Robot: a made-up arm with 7 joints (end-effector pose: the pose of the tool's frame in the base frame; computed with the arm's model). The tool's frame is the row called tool.
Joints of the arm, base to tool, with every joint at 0 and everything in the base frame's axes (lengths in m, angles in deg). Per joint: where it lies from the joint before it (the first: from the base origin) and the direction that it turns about. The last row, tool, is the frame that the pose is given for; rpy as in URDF.
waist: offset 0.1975 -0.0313 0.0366 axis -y
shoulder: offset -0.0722 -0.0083 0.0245 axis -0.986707 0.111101 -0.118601
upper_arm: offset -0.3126 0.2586 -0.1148 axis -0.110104 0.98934 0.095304
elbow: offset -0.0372 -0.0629 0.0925 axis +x
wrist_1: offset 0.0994 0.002 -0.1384 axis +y
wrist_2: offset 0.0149 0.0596 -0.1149 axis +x
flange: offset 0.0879 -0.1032 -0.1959 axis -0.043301 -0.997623 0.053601
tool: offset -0.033 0.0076 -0.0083 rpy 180 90 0
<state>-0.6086 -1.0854 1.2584 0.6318 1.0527 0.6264 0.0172</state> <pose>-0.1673 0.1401 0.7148 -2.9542 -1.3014 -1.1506</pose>
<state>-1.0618 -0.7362 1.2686 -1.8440 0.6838 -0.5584 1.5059</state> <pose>0.1892 -0.1187 0.0229 -2.3906 1.1754 -3.1316</pose>
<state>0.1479 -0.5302 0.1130 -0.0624 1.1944 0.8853 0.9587</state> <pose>-0.4129 0.4101 -0.2062 -0.9547 0.6884 1.6381</pose>
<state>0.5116 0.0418 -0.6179 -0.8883 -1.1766 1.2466 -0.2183</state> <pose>0.2264 0.1354 -0.0220 2.2537 0.2085 0.3538</pose>
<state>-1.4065 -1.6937 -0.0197 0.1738 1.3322 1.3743 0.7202</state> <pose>0.5063 0.1614 0.7559 1.0080 -0.3512 0.4926</pose>
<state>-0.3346 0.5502 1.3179 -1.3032 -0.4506 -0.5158 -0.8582</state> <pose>-0.0238 -0.2664 -0.0659 -0.1210 -0.8748 -0.9913</pose>
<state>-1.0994 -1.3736 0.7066 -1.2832 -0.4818 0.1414 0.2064</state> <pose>-0.0463 0.2035 0.0228 -1.3271 0.8542 2.3128</pose>
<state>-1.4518 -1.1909 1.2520 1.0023 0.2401 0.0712 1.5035</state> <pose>0.4627 0.4069 0.7586 0.4513 0.1150 1.6776</pose>
